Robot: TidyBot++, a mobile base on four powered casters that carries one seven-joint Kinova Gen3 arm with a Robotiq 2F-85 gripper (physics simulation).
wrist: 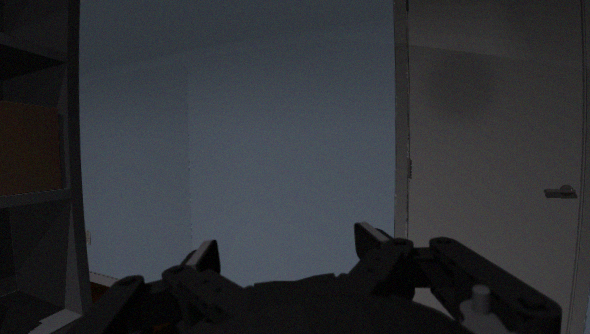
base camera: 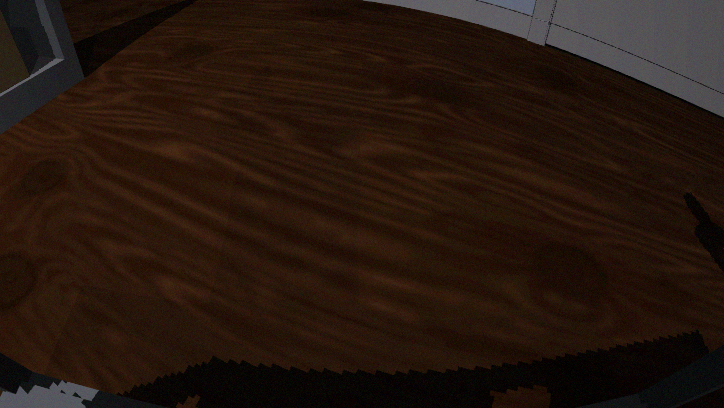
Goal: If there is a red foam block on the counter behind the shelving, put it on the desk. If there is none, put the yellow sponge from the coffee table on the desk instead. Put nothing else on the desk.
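Frame: origin at the arm's base, x up, y ahead, z left, level; metres.
Where they show: gripper, fingertip midpoint: (wrist: 288,246).
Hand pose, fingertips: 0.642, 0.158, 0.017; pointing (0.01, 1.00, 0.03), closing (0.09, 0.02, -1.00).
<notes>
Things, the pixels of their centre, and the offset from my fingertips, as dx, dy, dz. "pt": a spot on its surface instead. Level surfaces: height alone.
- brown box, surface spot: (wrist: 30,150) pt +0.081, +0.601, +0.773
- handle, surface spot: (wrist: 560,193) pt -0.130, +0.829, -1.285
- wooden floor, surface height: dx -1.039
My gripper (wrist: 288,246) is open, with its two fingers wide apart and nothing between them. It points level toward a pale wall in the wrist view. The shelving (wrist: 74,150) (base camera: 69,65) stands at the left in both views, with part of its frame showing. The red foam block, the yellow sponge, the counter, the coffee table and the desk do not show in either view.
A brown box (wrist: 30,150) sits on a shelf at the left. A grey door (wrist: 490,150) with a handle (wrist: 560,193) is at the right. A wooden floor (base camera: 329,202) lies ahead of the base, with a white door or wall (base camera: 633,45) at the upper right. Dark shadows fall near the base.
</notes>
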